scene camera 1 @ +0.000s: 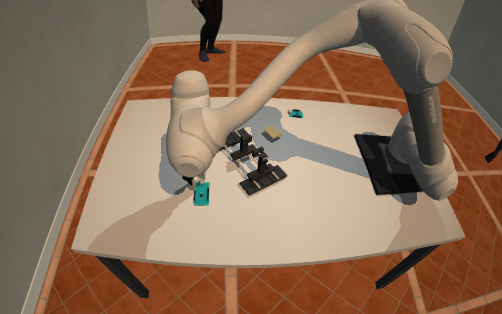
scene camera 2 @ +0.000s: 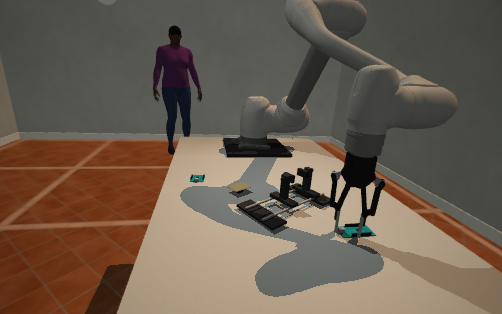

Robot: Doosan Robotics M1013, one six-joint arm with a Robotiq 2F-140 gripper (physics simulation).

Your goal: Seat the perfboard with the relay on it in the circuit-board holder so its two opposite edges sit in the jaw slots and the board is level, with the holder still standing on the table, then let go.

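Frame: origin at the arm's base, x up, y ahead, z left, level; centimetres.
Seen in the pictures: gripper, fingertip midpoint: (scene camera 1: 197,183) (scene camera 2: 347,232); arm's base, link origin: (scene camera 1: 397,159) (scene camera 2: 253,144).
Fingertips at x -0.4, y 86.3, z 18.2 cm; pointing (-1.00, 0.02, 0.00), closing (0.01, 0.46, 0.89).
Offsets run from my fingertips to a thing's top centre.
A teal board @(dx +0.3, dy -2.1, dz +3.5 cm) (scene camera 1: 201,194) (scene camera 2: 364,231) with black parts lies flat on the table. My gripper (scene camera 1: 194,184) (scene camera 2: 348,233) is partly open and empty, pointing down, its fingertips low at the end of this board with the small pale part. In scene camera 1 the wrist hides most of the gripper. The black circuit-board holder @(dx +10.7, dy -16.9, dz -13.6 cm) (scene camera 1: 263,181) (scene camera 2: 262,215) stands on the table beside the teal board, with two upright jaws and no board between them. A tan board @(dx +1.1, dy -27.3, dz -29.1 cm) (scene camera 1: 272,132) (scene camera 2: 240,187) rests slightly raised beyond the holder. The boards are too small to tell which carries the relay.
A smaller teal board @(dx +0.3, dy -38.9, dz -45.3 cm) (scene camera 1: 296,114) (scene camera 2: 197,178) lies near the table's far edge in scene camera 1. The arm's base stands on a black plate (scene camera 1: 371,175) (scene camera 2: 230,148). The forearm reaches above the holder. A person (scene camera 1: 210,25) (scene camera 2: 175,70) stands away from the table.
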